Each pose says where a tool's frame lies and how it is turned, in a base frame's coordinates. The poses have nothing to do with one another.
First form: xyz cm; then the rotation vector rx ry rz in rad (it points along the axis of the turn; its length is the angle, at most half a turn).
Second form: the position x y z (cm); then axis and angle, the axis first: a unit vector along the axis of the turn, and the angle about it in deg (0 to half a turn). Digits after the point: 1 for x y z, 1 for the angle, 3 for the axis.
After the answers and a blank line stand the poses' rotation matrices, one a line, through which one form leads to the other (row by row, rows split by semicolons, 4 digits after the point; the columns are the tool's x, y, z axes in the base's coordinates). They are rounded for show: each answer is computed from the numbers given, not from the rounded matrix.
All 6 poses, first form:
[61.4 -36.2 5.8 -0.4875 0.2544 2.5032]
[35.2 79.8 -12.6 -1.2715 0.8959 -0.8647]
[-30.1 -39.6 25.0 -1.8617 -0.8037 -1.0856]
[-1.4 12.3 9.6 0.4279 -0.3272 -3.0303]
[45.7 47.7 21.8 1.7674 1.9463 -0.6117]
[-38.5 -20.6 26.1 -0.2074 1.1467 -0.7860]
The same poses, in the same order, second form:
[61.4 -36.2 5.8 -0.190 0.099 0.977 146.8]
[35.2 79.8 -12.6 -0.714 0.503 -0.486 102.0]
[-30.1 -39.6 25.0 -0.809 -0.349 -0.472 131.8]
[-1.4 12.3 9.6 0.139 -0.106 -0.985 176.3]
[45.7 47.7 21.8 0.655 0.721 -0.227 154.7]
[-38.5 -20.6 26.1 -0.148 0.816 -0.559 80.5]

-0.7707 -0.5689 -0.2870; 0.4995 -0.8191 0.2822; -0.3956 0.0741 0.9154
0.4090 0.0411 0.9116; -0.9096 0.0987 0.4036; -0.0734 -0.9943 0.0777
0.4253 0.8232 0.3760; 0.1193 -0.4629 0.8783; 0.8971 -0.3287 -0.2951
-0.9593 0.0332 -0.2803; -0.0923 -0.9754 0.2003; -0.2667 0.2180 0.9388
-0.0876 0.9958 0.0262; 0.8018 0.0860 -0.5914; -0.5911 -0.0308 -0.8060
0.1826 0.4510 0.8736; -0.6522 0.7205 -0.2356; -0.7358 -0.5267 0.4257

